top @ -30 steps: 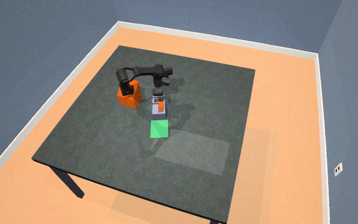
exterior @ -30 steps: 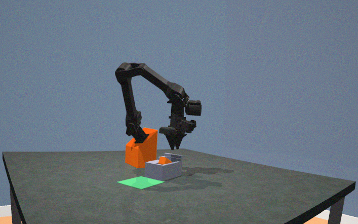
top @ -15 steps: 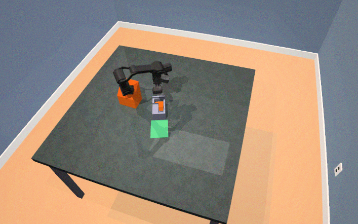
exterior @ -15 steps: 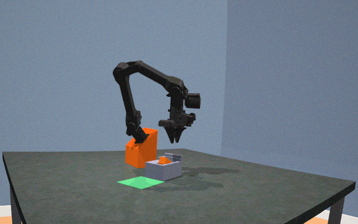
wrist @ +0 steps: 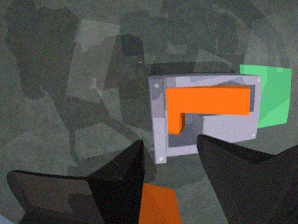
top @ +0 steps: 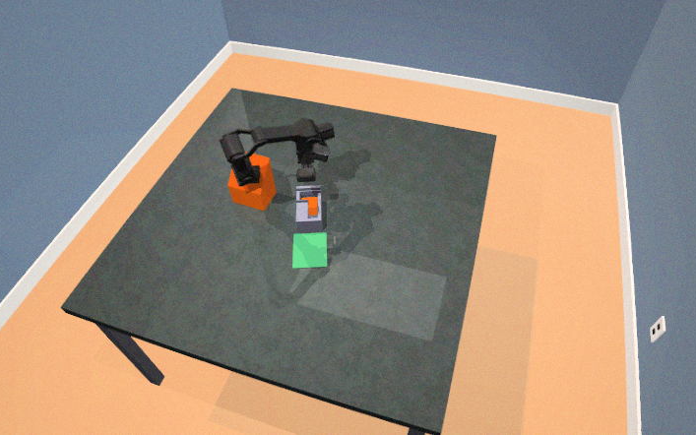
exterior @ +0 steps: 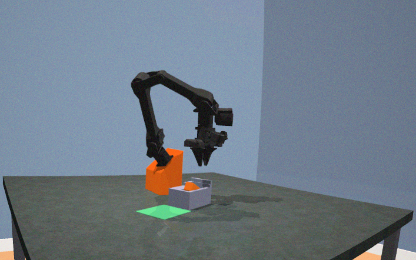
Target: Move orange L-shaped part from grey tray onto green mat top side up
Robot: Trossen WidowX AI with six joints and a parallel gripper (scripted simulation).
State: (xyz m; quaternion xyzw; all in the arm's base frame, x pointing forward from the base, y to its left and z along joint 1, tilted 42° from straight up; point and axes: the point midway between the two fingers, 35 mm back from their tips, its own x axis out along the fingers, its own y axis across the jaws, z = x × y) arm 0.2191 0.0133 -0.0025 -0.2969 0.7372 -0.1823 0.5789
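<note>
My gripper tip is 40 mm to the left of the orange L-shaped part and 100 mm above it. From my gripper tip the other things lie so: green mat: 40 mm ahead, 220 mm to the right, 160 mm below.
</note>
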